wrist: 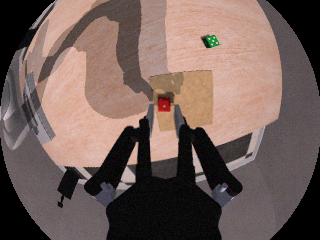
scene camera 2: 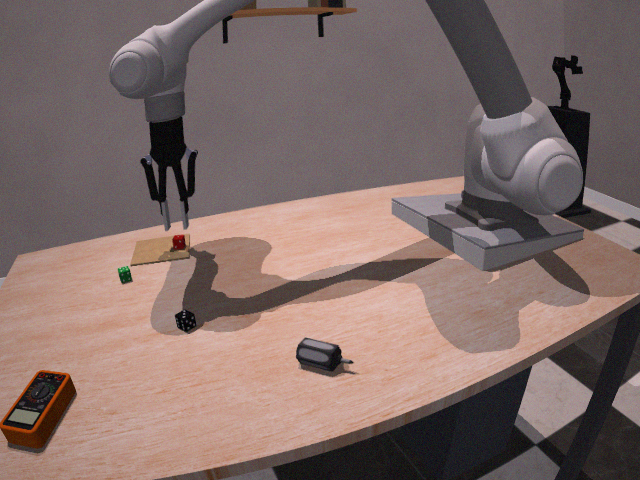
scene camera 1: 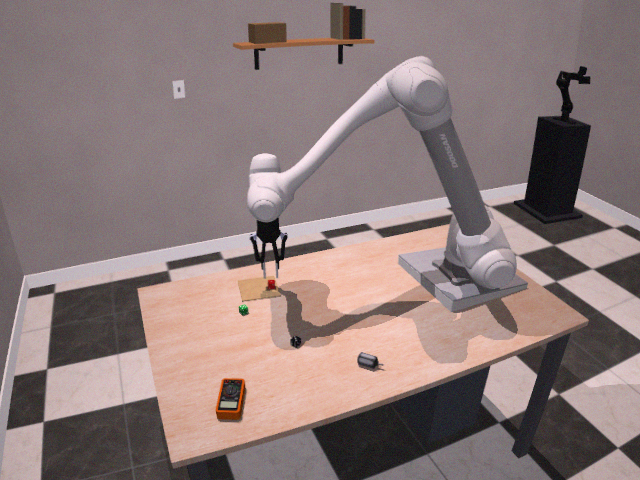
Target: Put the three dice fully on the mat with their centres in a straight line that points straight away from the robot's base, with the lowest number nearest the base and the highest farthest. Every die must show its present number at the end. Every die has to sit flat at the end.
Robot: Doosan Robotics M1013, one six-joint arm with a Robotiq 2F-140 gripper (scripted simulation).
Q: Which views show the tan mat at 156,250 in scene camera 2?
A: The wrist view, scene camera 2 and scene camera 1: all of them.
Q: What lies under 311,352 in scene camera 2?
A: A dark cylindrical part.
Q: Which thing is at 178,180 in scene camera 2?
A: My gripper.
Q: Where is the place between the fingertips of my gripper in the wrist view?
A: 164,110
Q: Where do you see a tan mat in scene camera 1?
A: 251,289
